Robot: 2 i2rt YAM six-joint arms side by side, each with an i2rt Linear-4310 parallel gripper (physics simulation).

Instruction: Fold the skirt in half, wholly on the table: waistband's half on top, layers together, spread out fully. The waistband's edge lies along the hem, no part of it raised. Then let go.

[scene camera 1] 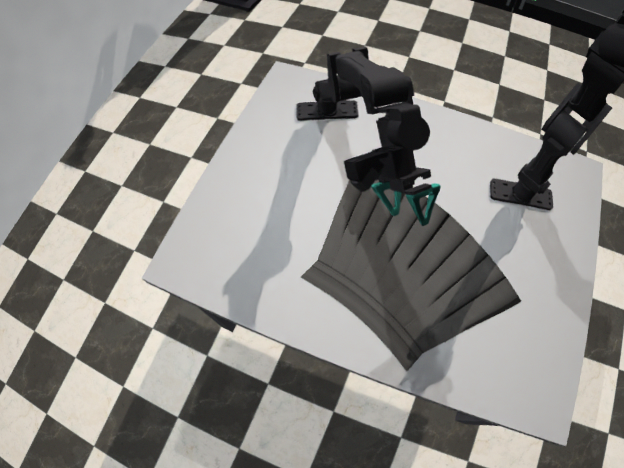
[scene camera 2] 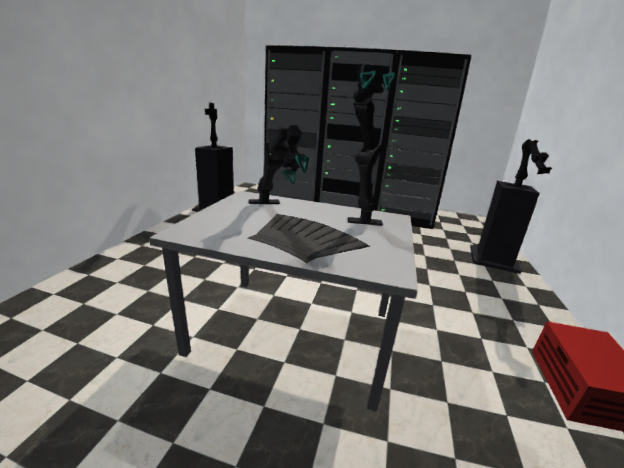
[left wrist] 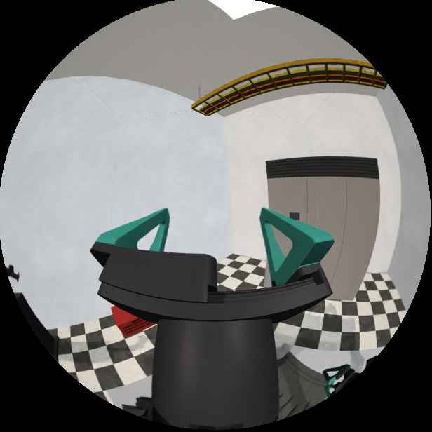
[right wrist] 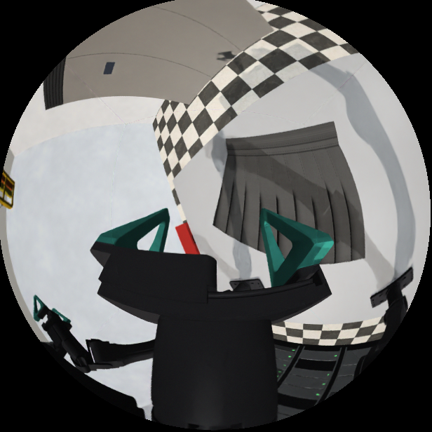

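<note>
A dark grey pleated skirt [scene camera 1: 372, 282] [scene camera 2: 302, 236] [left wrist: 295, 390] [right wrist: 290, 175] lies flat and unfolded on the white table [scene camera 1: 201, 241] [scene camera 2: 196, 221]. Its waistband [scene camera 1: 360, 307] [right wrist: 282, 142] is toward the table's front edge in scene camera 1; the pleated hem fans out toward the arm bases. My right gripper [scene camera 1: 409, 217] [scene camera 2: 296, 169] [right wrist: 214, 212] is open and empty, in the air over the hem side as seen in scene camera 1. My left gripper [scene camera 2: 378, 79] [left wrist: 214, 212] is open and empty, high above the table, far from the skirt. It does not show in scene camera 1.
The arm bases [scene camera 1: 327, 109] [scene camera 1: 521, 195] stand on the table behind the skirt. Server racks [scene camera 2: 325, 125] stand beyond the table. Black pedestals [scene camera 2: 215, 173] [scene camera 2: 506, 221] with small arms stand on both sides, and a red box [scene camera 2: 579, 372] is at the lower right.
</note>
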